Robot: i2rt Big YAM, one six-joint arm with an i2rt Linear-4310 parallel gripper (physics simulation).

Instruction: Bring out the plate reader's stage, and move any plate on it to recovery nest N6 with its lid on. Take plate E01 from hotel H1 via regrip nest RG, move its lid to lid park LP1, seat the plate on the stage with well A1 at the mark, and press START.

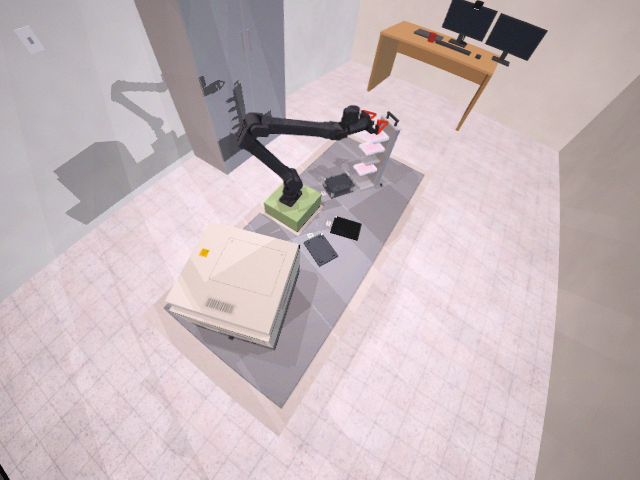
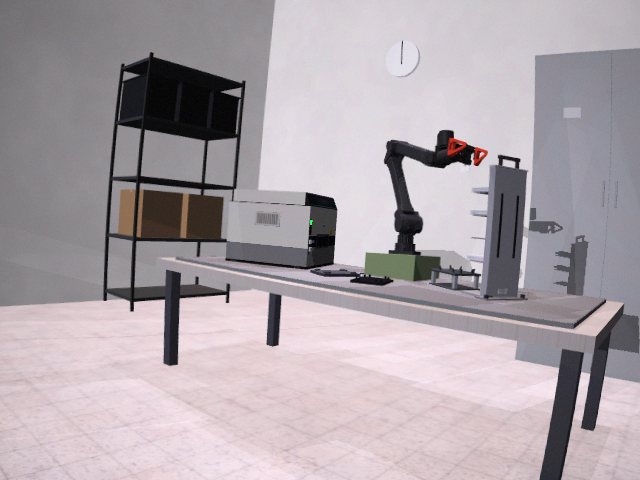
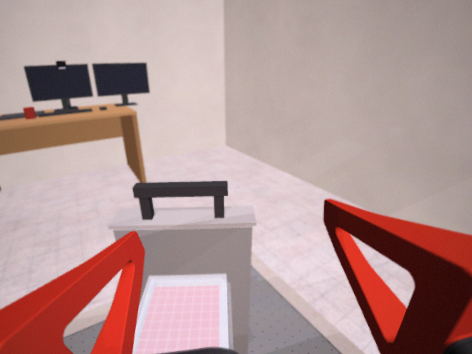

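Seen in the pictures: gripper, between the fingertips: [image 1: 382,118] [image 2: 477,148] [image 3: 231,226]; arm's base, origin of its link: [image 1: 290,197] [image 2: 404,254].
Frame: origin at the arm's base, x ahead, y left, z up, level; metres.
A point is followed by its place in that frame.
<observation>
My gripper [image 1: 376,119] {x 0.281, y 0.386, z 0.407 m} [image 2: 470,151] {x 0.281, y 0.386, z 0.407 m} [image 3: 231,226] {x 0.281, y 0.386, z 0.407 m} is open and empty, with red fingers spread, level with or slightly above the top of the plate hotel [image 1: 388,157] {x 0.371, y 0.477, z 0.149 m} [image 2: 502,232] {x 0.337, y 0.510, z 0.125 m} [image 3: 200,250] {x 0.314, y 0.489, z 0.306 m}. A pink-welled plate [image 3: 182,315] {x 0.273, y 0.454, z 0.273 m} [image 1: 375,137] {x 0.271, y 0.420, z 0.274 m} lies on the hotel's upper shelf, below and ahead of the fingers. Two more plates, a second [image 1: 371,148] {x 0.268, y 0.426, z 0.195 m} and a lower one [image 1: 365,168] {x 0.269, y 0.432, z 0.038 m}, sit below it. Plate labels are not readable. The plate reader [image 1: 242,279] {x 0.182, y -0.576, z 0.233 m} [image 2: 268,227] {x 0.317, y -0.501, z 0.073 m} shows a green light on its side; no extended stage shows. START is not distinguishable.
A raised dark stand [image 1: 338,183] {x 0.166, y 0.283, z -0.031 m} [image 2: 454,271] {x 0.182, y 0.299, z -0.032 m} is between the green arm base [image 1: 292,209] {x 0.056, y -0.067, z -0.001 m} [image 2: 390,265] {x 0.132, y 0.004, z -0.042 m} and the hotel. A black flat holder [image 1: 345,228] {x 0.347, y 0.039, z -0.081 m} [image 2: 371,280] {x 0.384, y 0.062, z -0.081 m} and a grey flat holder [image 1: 320,250] {x 0.298, y -0.165, z -0.079 m} [image 2: 334,272] {x 0.320, y -0.142, z -0.079 m} lie nearer the reader. A black handle [image 3: 181,189] {x 0.307, y 0.505, z 0.373 m} tops the hotel.
</observation>
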